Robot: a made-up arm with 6 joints.
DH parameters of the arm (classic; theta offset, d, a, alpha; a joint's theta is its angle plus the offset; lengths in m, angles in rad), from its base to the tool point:
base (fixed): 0.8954 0 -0.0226 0
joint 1: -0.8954 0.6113 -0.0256 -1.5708
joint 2: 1.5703 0 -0.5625 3.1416
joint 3: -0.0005 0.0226 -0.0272 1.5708
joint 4: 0 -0.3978 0.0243 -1.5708
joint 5: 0 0.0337 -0.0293 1.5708
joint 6: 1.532 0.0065 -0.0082 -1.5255
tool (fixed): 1.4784 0.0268 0 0
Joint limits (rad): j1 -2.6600..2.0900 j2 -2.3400..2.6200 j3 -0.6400..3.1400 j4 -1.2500..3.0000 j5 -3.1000..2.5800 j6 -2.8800..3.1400
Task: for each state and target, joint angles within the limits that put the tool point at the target. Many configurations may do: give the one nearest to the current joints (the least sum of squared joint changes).
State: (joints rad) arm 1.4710 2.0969 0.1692 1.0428 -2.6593 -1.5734
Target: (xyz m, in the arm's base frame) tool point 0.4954 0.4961 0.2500
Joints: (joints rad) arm 0.9280 1.5319 0.2771 1.0364 -2.6956 -1.5727
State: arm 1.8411 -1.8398 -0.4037 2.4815 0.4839 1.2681
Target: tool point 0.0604 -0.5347 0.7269
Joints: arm 1.6790 -2.0552 -0.5696 2.4848 0.4834 1.2474
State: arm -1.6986 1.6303 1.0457 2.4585 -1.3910 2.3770
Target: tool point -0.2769 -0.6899 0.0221
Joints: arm -1.9186 2.0843 1.0728 2.4482 -1.4143 2.3421
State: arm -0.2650 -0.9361 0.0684 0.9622 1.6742 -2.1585
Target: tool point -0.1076 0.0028 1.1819
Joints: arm -0.9224 -0.7757 -0.5352 1.4107 1.4892 -2.1685
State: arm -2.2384 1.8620 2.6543 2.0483 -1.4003 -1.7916
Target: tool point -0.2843 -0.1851 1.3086
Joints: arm -2.5562 1.0417 2.7392 1.9819 -1.4469 -1.7613
